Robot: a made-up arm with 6 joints. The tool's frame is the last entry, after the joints. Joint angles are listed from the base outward.
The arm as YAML. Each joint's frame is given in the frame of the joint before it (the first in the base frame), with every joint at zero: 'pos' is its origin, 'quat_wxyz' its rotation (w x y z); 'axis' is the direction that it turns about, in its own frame. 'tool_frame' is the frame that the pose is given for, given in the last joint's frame.
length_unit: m
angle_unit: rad
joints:
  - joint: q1
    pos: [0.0, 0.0, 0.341]
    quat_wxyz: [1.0, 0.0, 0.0, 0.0]
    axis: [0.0, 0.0, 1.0]
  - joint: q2
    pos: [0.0, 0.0, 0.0]
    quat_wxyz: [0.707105, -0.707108, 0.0, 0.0]
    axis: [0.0, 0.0, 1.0]
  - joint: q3
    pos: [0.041, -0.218, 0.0]
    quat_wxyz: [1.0, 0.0, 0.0, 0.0]
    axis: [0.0, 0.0, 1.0]
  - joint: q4
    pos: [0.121, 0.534, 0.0]
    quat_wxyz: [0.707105, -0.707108, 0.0, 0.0]
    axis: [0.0, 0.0, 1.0]
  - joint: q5
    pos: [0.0, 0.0, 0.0]
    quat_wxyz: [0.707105, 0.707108, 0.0, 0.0]
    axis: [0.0, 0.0, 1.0]
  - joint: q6
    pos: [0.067, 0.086, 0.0]
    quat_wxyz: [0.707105, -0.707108, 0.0, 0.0]
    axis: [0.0, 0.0, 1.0]
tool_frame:
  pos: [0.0, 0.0, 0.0]
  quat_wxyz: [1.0, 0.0, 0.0, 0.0]
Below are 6 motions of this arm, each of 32 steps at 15 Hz.
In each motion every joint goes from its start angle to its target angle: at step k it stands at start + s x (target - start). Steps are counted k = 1, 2, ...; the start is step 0. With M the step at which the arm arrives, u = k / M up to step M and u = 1 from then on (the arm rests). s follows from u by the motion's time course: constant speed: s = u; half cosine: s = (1 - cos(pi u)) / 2; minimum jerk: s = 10 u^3 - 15 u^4 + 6 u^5.
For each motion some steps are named. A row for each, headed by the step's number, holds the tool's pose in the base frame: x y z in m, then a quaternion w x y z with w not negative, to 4 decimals.
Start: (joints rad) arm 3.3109 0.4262 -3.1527 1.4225 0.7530 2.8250
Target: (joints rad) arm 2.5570 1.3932 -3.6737 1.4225 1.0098 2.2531
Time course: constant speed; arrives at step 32
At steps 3, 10, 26, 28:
3: -0.3170 -0.0438 1.1392 0.5549 0.4021 0.2030 -0.6994
10: -0.4132 0.0090 1.0840 0.4597 0.4540 0.1917 -0.7387
26: -0.5406 0.2214 0.9155 0.2511 0.5605 0.1565 -0.7735
28: -0.5449 0.2529 0.8913 0.2269 0.5724 0.1513 -0.7733

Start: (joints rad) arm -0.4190 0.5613 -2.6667 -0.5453 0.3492 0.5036
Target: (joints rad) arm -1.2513 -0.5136 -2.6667 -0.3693 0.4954 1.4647
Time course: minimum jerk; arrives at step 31
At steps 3, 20, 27, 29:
3: 0.5702 -0.2394 0.9626 0.2213 0.5868 -0.1968 0.7536
20: 0.0020 0.0140 1.2185 0.1184 0.1146 -0.3077 0.9371
27: -0.0652 0.2083 1.1909 0.0774 0.0064 -0.2349 0.9689
29: -0.0670 0.2220 1.1873 0.0746 0.0006 -0.2287 0.9706

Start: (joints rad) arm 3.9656 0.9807 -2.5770 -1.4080 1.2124 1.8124
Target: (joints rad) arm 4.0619 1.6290 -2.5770 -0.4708 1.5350 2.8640
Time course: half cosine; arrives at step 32
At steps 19, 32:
19: -0.5570 -0.5969 0.1669 0.3871 -0.5840 -0.7104 -0.0663
32: -0.4741 -0.5604 -0.0271 0.2983 -0.7263 -0.5871 -0.1972

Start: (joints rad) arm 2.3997 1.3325 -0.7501 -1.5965 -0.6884 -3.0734
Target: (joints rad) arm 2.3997 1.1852 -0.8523 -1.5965 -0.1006 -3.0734
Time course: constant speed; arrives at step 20
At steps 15, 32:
15: -0.1297 0.0022 -0.2234 0.2305 0.9075 0.3502 -0.0262
32: -0.1465 0.0321 -0.2331 0.1721 0.9128 0.3696 0.0254

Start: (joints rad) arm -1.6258 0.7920 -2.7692 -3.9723 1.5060 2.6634
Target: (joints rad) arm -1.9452 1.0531 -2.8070 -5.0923 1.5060 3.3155
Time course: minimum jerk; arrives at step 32
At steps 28, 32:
28: -0.2134 -0.7626 0.6172 0.5053 0.6916 0.4350 0.2777
32: -0.2183 -0.7625 0.6129 0.4983 0.7003 0.4309 0.2750

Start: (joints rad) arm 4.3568 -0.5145 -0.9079 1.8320 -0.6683 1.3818
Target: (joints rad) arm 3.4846 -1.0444 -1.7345 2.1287 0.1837 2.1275
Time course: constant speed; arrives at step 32
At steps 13, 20, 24, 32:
13: -0.3232 -0.2468 0.8439 0.4321 0.6068 -0.0142 -0.6670
20: -0.2590 -0.1155 0.9759 0.5528 0.4460 -0.0675 -0.7007
24: -0.1885 -0.0458 1.0361 0.6054 0.3446 -0.0631 -0.7147
32: 0.0162 0.0510 1.1092 0.6686 0.1509 0.0213 -0.7278

